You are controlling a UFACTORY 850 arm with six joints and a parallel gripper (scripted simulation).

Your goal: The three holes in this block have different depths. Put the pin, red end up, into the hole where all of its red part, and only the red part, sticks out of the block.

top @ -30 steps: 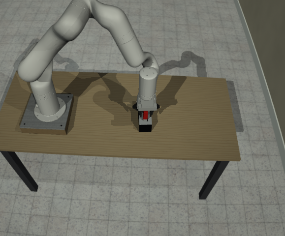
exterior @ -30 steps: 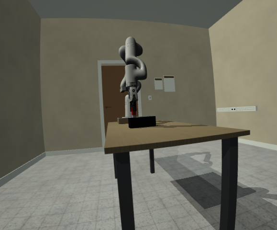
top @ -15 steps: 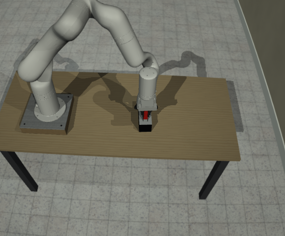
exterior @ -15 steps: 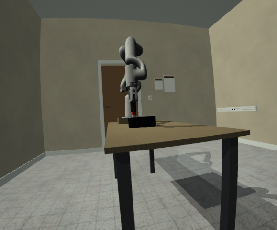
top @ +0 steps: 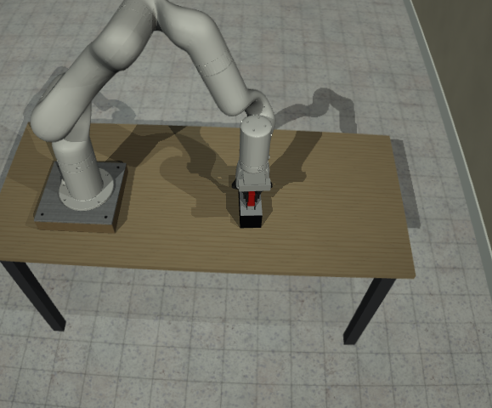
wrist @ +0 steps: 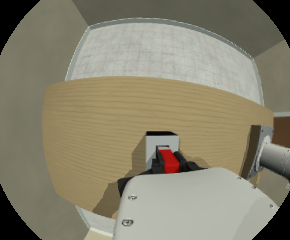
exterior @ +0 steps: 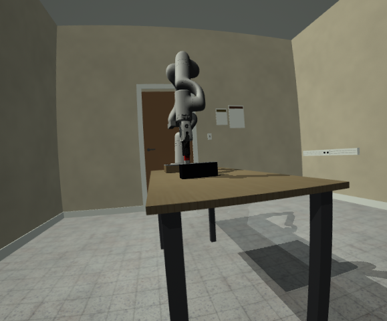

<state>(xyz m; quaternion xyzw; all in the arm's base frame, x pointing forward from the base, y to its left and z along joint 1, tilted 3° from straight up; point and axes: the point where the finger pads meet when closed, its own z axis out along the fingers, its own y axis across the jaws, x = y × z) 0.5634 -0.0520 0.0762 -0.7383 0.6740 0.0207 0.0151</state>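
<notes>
My gripper is now 10 cm above the black block and 6 cm to the right of it. From my hand the other things lie so: pin: 1 cm below.
</notes>
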